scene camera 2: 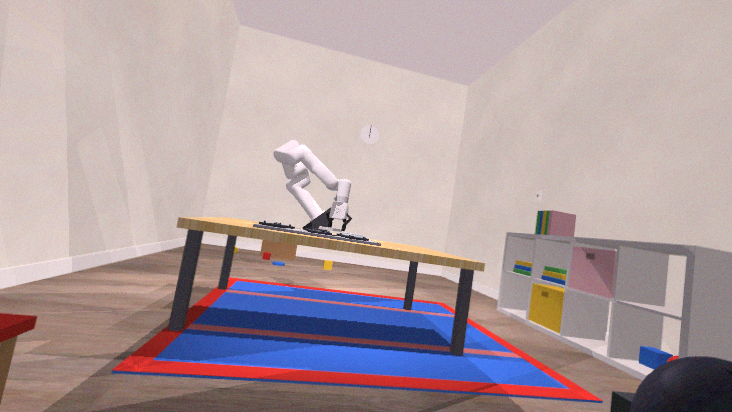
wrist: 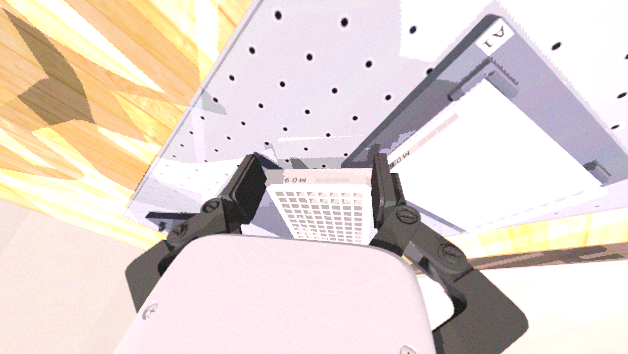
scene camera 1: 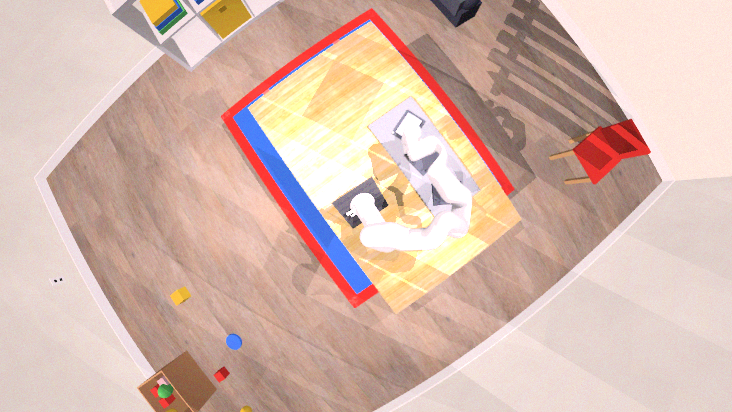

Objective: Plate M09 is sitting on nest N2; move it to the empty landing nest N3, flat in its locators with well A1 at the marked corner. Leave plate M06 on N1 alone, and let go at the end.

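My gripper (wrist: 314,168) (scene camera 2: 337,225) is shut on plate M09 (wrist: 327,212), a white gridded plate with its label facing the wrist camera. In scene camera 2 the plate is a thin pale strip low over the nests; its exact height is unclear. Plate M06 (wrist: 492,155) (scene camera 2: 354,235) lies on nest N1 (wrist: 550,75), inside its locators, right of my gripper in the wrist view. The marked A1 corner of N1 shows there. Nest N2 (scene camera 1: 425,163) is partly hidden by the arm. Nest N3 (scene camera 2: 273,224) stands at the left end in scene camera 2, without a plate.
The nests stand on a grey perforated board (wrist: 300,80) (scene camera 1: 388,120) on the wooden table (scene camera 1: 317,158) (scene camera 2: 420,253). The arm's base is on a dark plate (scene camera 1: 345,204). The arm reaches over the board in scene camera 1. A white shelf unit (scene camera 2: 688,286) stands apart from the table.
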